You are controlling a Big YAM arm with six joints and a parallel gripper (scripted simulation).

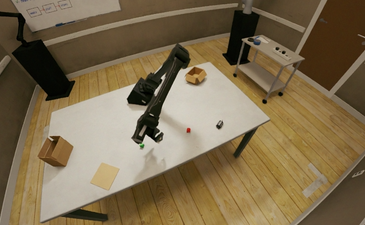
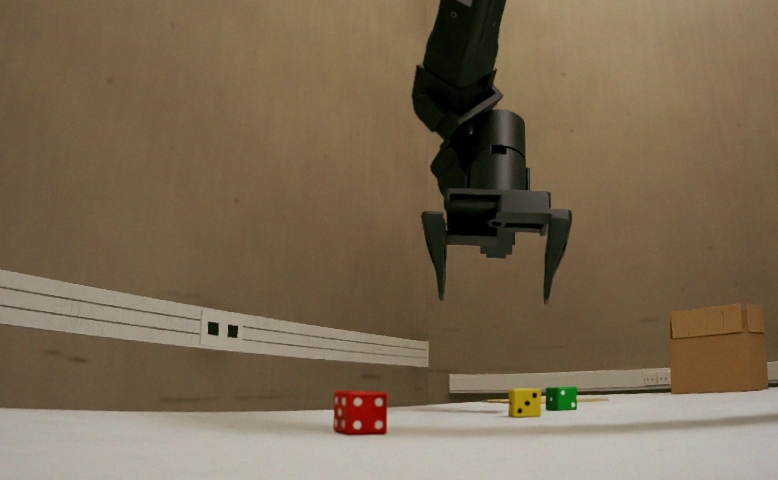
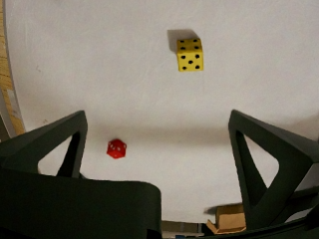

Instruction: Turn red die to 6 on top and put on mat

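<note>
Right now the red die is 220 mm to the left of my hand, 100 mm below it and 60 mm behind it. The rest, counted from my hand: yellow die (100 mm below, 30 mm behind); then tan mat (360 mm to the right, 160 mm ahead, 110 mm below); then green die (120 mm to the right, 100 mm below).
</note>
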